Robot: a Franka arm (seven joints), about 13 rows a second.
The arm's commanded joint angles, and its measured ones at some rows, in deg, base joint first. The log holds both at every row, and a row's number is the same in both.
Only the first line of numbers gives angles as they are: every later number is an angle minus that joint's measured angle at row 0.
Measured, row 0:
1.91, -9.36, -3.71, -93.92, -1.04, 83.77, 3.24
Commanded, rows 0 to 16:
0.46, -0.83, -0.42, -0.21, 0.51, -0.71, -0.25
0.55, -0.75, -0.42, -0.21, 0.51, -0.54, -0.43
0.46, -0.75, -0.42, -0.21, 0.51, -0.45, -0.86
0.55, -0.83, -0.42, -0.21, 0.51, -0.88, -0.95
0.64, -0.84, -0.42, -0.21, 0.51, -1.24, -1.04
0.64, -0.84, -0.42, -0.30, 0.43, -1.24, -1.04
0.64, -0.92, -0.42, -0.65, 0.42, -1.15, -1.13
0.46, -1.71, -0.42, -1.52, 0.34, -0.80, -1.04
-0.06, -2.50, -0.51, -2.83, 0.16, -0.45, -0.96
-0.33, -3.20, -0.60, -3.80, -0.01, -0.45, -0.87
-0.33, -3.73, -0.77, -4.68, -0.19, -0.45, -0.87
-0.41, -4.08, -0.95, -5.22, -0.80, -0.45, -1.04
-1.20, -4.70, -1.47, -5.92, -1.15, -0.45, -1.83
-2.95, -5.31, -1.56, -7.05, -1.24, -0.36, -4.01
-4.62, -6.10, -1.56, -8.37, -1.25, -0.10, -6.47
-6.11, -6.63, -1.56, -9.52, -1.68, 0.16, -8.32
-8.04, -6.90, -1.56, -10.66, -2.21, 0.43, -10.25
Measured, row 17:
-4.77, -4.28, -2.09, -6.68, -1.35, -0.42, -6.69
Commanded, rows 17 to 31:
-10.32, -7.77, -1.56, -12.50, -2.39, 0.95, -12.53
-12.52, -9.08, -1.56, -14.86, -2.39, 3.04, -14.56
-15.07, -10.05, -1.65, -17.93, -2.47, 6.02, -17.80
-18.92, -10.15, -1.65, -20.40, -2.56, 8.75, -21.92
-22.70, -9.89, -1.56, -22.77, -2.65, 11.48, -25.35
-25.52, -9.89, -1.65, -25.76, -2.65, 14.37, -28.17
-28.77, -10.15, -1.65, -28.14, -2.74, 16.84, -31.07
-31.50, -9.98, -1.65, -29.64, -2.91, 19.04, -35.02
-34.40, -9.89, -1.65, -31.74, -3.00, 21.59, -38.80
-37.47, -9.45, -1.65, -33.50, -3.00, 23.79, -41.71
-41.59, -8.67, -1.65, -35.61, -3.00, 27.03, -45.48
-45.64, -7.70, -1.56, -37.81, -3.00, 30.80, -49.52
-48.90, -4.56, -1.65, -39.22, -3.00, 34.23, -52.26
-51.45, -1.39, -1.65, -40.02, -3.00, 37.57, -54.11
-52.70, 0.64, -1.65, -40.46, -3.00, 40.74, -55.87
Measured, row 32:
-49.72, -3.47, -2.89, -39.27, -2.68, 35.55, -53.31
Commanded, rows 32 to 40:
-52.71, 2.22, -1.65, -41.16, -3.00, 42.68, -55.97
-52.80, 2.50, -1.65, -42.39, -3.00, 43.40, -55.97
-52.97, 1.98, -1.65, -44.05, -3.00, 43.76, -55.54
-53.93, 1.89, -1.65, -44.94, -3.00, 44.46, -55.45
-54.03, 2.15, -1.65, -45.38, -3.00, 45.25, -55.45
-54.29, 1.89, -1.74, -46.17, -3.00, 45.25, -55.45
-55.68, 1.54, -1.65, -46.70, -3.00, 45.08, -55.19
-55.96, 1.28, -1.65, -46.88, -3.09, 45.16, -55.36
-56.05, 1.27, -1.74, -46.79, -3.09, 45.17, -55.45
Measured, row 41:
-54.27, 3.65, -2.74, -44.46, -2.68, 43.76, -55.45
